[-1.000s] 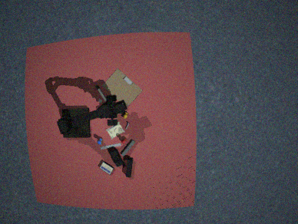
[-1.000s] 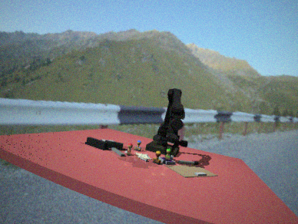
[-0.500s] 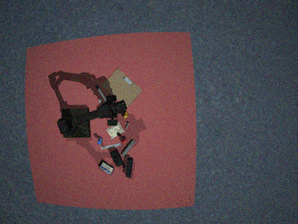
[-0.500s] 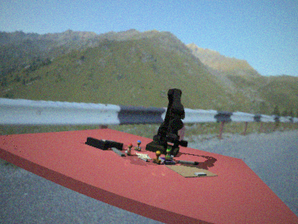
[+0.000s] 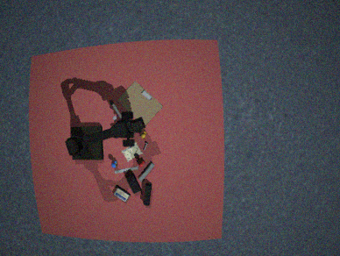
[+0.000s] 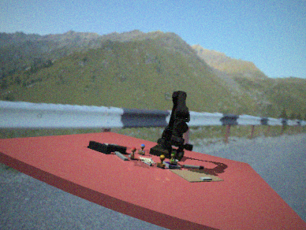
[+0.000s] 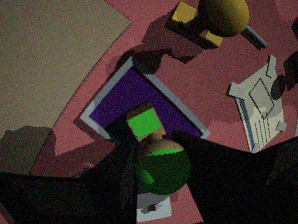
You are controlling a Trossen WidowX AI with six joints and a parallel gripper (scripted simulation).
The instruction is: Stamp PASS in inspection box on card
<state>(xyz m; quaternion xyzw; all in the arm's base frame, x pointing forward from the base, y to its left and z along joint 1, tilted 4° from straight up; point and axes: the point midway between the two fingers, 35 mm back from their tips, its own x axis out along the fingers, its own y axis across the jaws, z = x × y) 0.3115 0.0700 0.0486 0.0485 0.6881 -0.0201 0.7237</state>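
Now: gripper tip 30 mm above the purple ink pad. From my gripper tip the other things lie so: green-knobbed PASS stamp (right at my gripper tip); white inspection card (140 mm to the right, 40 mm below, 20 mm behind); yellow-knobbed stamp (70 mm ahead, 50 mm to the right, 20 mm below).
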